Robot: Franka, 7 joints.
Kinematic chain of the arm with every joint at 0, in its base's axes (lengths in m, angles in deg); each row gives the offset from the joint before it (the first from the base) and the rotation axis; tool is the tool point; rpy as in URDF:
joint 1: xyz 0 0 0.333 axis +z
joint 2: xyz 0 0 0 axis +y
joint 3: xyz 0 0 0.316 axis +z
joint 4: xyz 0.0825 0 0 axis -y
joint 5: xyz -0.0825 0 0.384 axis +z
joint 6: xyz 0 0 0 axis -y
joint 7: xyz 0.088 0 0 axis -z
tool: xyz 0 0 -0.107 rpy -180 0 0
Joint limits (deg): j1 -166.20..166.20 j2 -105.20..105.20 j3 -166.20..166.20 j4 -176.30..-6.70 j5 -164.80..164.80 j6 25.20..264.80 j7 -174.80..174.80
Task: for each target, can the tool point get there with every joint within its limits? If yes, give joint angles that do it. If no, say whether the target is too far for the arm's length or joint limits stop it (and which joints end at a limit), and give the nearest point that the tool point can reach.
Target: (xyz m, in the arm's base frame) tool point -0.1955 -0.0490 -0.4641
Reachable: no: joint limits stop it (at a limit: joint 2) | nearest point -0.2090 -0.0524 -0.3564 | short by 0.109 m
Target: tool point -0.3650 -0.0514 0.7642
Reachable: yes | joints -129.85 82.45 -140.92 -81.48 -23.38 46.78 -78.63
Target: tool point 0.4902 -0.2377 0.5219
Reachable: yes | joints -106.20 -25.79 69.92 -115.48 33.97 117.85 133.38
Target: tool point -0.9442 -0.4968 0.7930
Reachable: no: too far | nearest point -0.6972 -0.3668 0.6727 | short by 0.304 m
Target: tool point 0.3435 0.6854 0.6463
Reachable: yes | joints -132.15 -77.27 -70.58 -23.10 57.36 105.84 -9.88
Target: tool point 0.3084 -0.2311 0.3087
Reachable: yes | joints 67.43 67.25 -80.21 -152.70 104.73 175.97 -82.25
